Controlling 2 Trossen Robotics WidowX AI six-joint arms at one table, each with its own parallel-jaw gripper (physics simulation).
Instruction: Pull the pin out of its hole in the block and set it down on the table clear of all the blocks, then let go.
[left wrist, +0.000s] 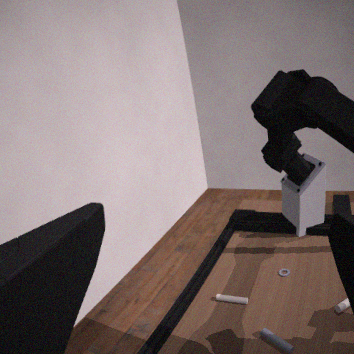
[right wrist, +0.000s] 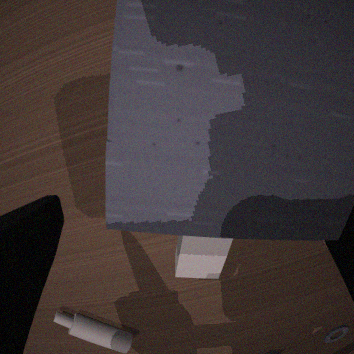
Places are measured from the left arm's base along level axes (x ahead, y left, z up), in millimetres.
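Pixels of known places: left gripper, between the fingertips: (left wrist: 223, 222); right arm's base, origin of its link: (left wrist: 300, 171).
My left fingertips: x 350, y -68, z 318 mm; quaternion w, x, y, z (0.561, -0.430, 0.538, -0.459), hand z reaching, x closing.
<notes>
Behind a point stands the place of what it marks.
The grey block (left wrist: 305, 200) (right wrist: 160, 150) @(x 462, y -371, z 20 mm) stands near the far end of the table in the left wrist view and fills much of the right wrist view. A pale, square-sided pin (left wrist: 300, 231) (right wrist: 200, 262) sticks out from it at its lower edge; the part inside is hidden. My right gripper (right wrist: 189, 203) @(x 474, y -344, z -6 mm) is open. Its fingers stand wide on either side of the view, with the block and pin between them farther off, and it holds nothing. My left gripper (left wrist: 223, 222) @(x 350, y -68, z 318 mm) is open and empty, far from the block.
A pale cylinder (left wrist: 231, 299) @(x 668, y -86, z -31 mm), a grey cylinder (left wrist: 276, 340) @(x 548, y -146, z -27 mm) and a small ring (left wrist: 284, 272) (right wrist: 337, 334) lie on the table. A pale stepped peg (right wrist: 100, 332) @(x 588, y -293, z -29 mm) lies near the block. A black rail (left wrist: 197, 280) @(x 726, y -24, z -20 mm) edges the table. My right arm (left wrist: 300, 105) @(x 559, y -177, z 322 mm) reaches over the block.
</notes>
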